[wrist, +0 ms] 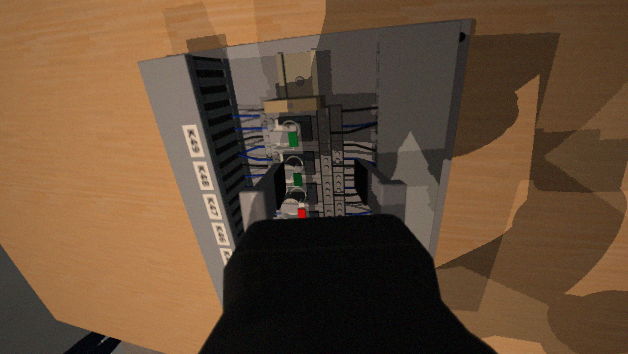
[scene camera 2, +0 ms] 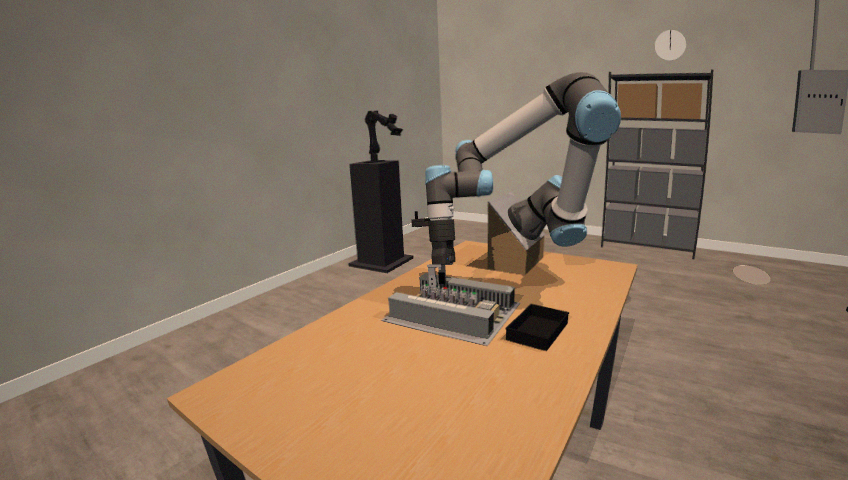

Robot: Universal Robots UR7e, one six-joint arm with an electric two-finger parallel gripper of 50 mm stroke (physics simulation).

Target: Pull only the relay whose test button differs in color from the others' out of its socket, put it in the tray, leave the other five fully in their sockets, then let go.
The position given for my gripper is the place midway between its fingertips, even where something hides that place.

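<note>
Scene camera 2 gives me my gripper (scene camera 2: 437, 285), and there's a grey base plate (scene camera 2: 497, 326) in it as well. In the wrist view I can see my gripper (wrist: 319, 175) again, and the grey base plate (wrist: 346, 61) too, plus a relay (wrist: 292, 134) and a relay (wrist: 300, 170).
</note>
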